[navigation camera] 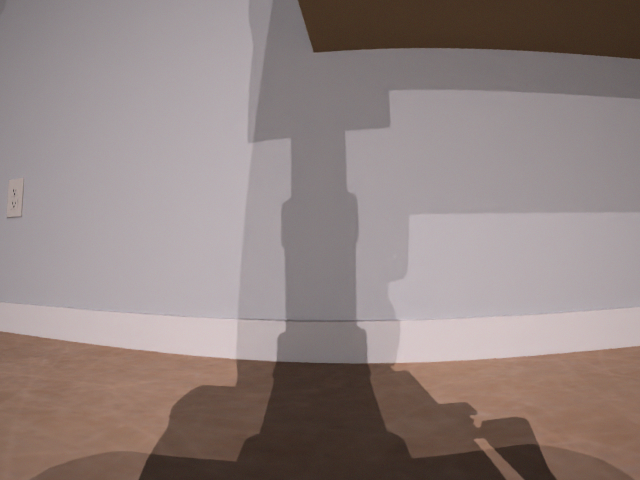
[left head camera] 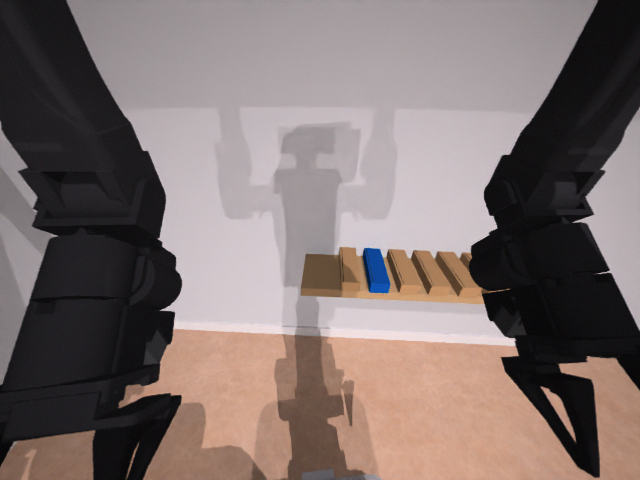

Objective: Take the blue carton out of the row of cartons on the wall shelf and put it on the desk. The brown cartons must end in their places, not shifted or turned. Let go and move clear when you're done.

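Frame: origin at the left arm's base, x ahead, y left, z up, level; centimetres.
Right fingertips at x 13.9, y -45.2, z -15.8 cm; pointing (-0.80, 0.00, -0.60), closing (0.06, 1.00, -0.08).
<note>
A point is followed by its place in that frame.
The blue carton (left head camera: 376,270) {x 88.8, y -53.6, z -61.5 cm} stands on the wall shelf (left head camera: 320,273) {x 94.6, y -28.0, z -67.2 cm} (navigation camera: 465,25) {x 97.5, y -52.9, z -72.2 cm} in the left head view, second from the left in the row. One brown carton (left head camera: 349,268) {x 91.0, y -41.2, z -61.5 cm} is to its left, with a gap between. Several more brown cartons (left head camera: 404,271) {x 87.2, y -66.6, z -61.5 cm} stand in a spaced row to its right; the right arm hides the row's far end. My left gripper (left head camera: 56,462) is open and empty at the lower left, partly cut off. My right gripper (left head camera: 617,434) is open and empty at the lower right, one finger mostly cut off. Both appear apart from the cartons. The desk does not show.
A pale wall (left head camera: 232,268) {x 116.9, y 21.4, z -80.4 cm} (navigation camera: 129,155) {x 117.4, y 25.2, z -93.2 cm} stands behind the shelf, with a white baseboard (left head camera: 413,334) {x 99.9, y -96.1, z -133.4 cm} (navigation camera: 129,328) {x 115.9, y 24.0, z -135.9 cm} along the floor (left head camera: 423,403) {x 61.4, y -86.6, z -141.0 cm} (navigation camera: 77,403) {x 81.2, y 15.0, z -141.0 cm}. The navigation view shows the shelf's dark underside at the top right and a wall outlet (navigation camera: 15,197) {x 122.6, y 68.0, z -100.9 cm} at the left. Robot shadows cross the wall and floor.
</note>
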